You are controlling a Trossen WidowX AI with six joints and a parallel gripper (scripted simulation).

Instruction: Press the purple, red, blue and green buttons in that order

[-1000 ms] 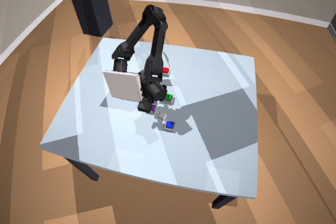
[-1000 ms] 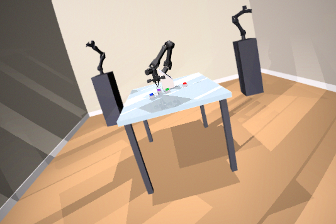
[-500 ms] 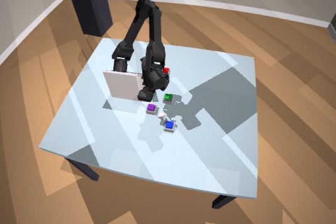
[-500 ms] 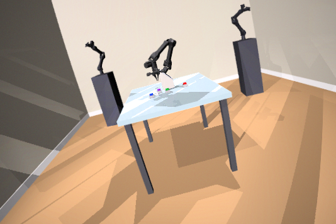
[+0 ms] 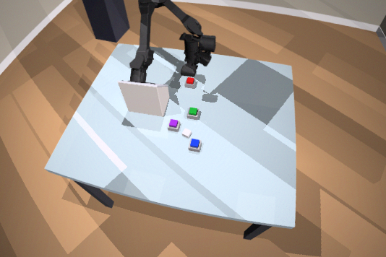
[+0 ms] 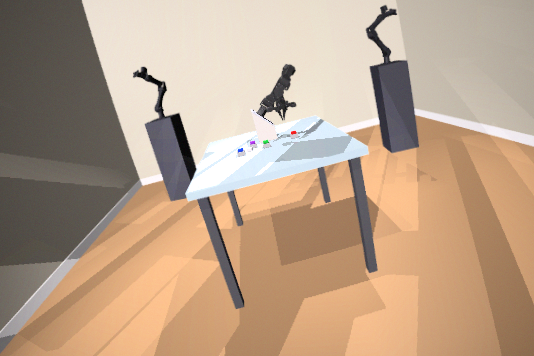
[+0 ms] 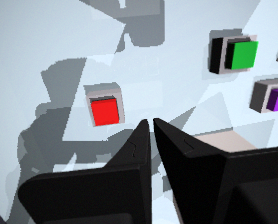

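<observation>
Now: the red button 3 cm behind my gripper tip, 4 cm to the left of it and 10 cm below it. The rest, counted from my gripper tip: green button: 5 cm ahead, 14 cm to the right, 10 cm below; small white block: 6 cm ahead, 24 cm to the right, 12 cm below; purple button: 1 cm behind, 23 cm to the right, 10 cm below.
</observation>
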